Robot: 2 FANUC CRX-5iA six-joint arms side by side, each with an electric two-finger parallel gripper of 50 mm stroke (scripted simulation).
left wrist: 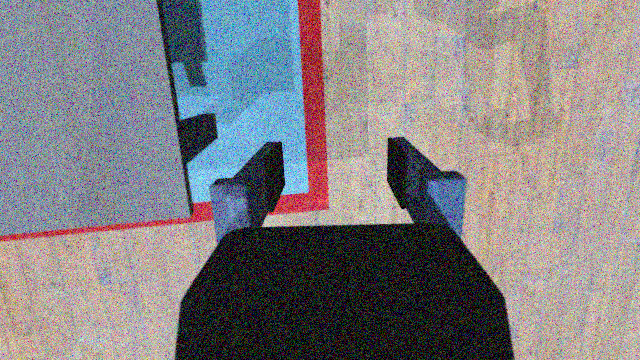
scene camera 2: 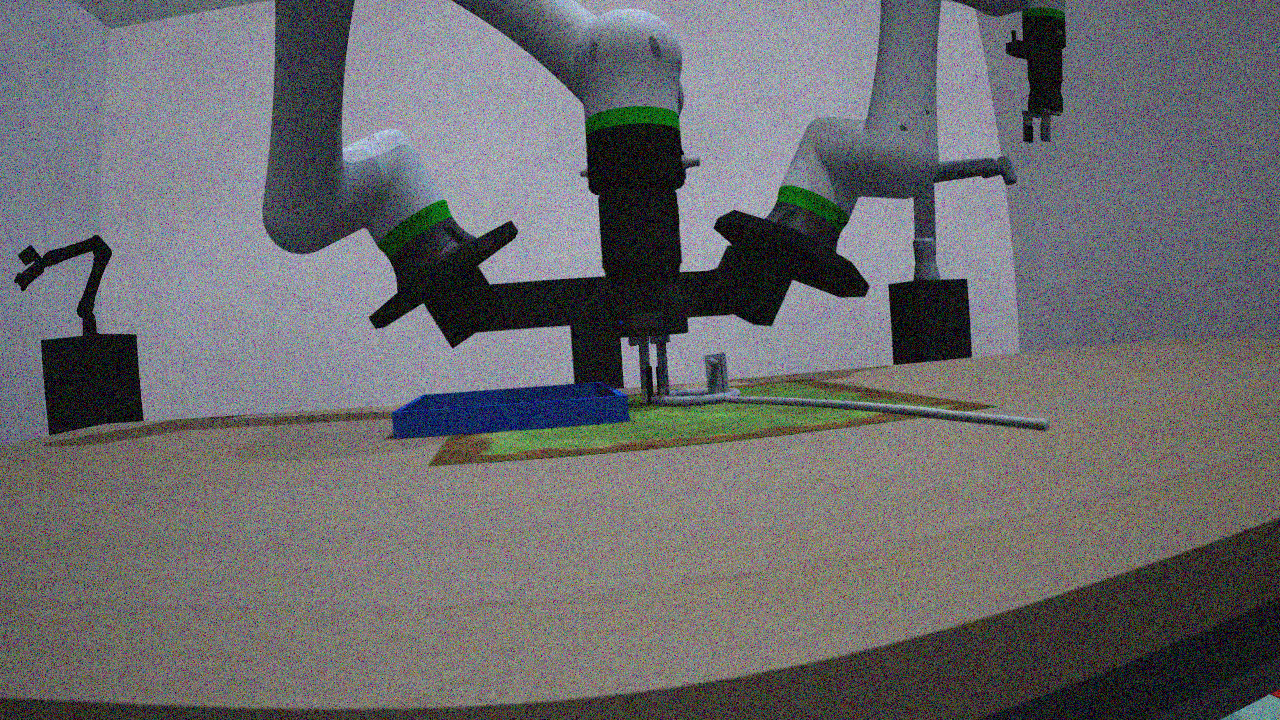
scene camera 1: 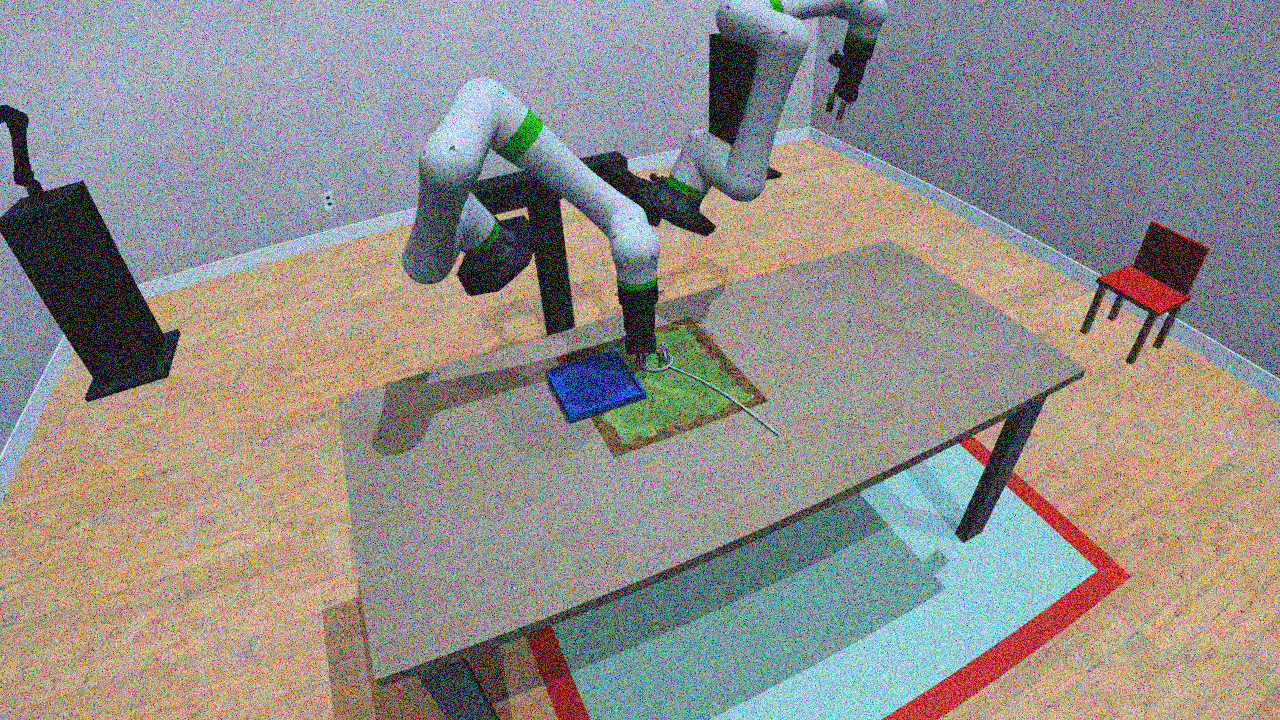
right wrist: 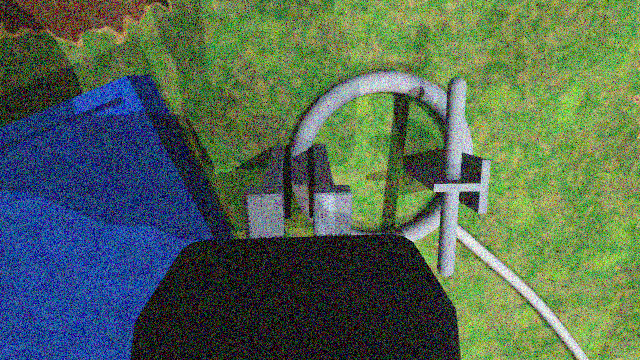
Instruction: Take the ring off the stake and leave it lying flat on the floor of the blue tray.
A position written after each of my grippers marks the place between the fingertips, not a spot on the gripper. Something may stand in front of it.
Note:
I see my left gripper (scene camera 2: 1036, 141), my right gripper (scene camera 2: 656, 402) and a blue tray (scene camera 2: 567, 405).
The blue tray is seen too in scene camera 1 (scene camera 1: 596, 384) and in the right wrist view (right wrist: 97, 226). My left gripper is seen too in the left wrist view (left wrist: 335, 161) and in scene camera 1 (scene camera 1: 833, 115). My right gripper shows as well in scene camera 1 (scene camera 1: 641, 362) and in the right wrist view (right wrist: 299, 167). The left wrist view does not show the blue tray: it is out of frame.

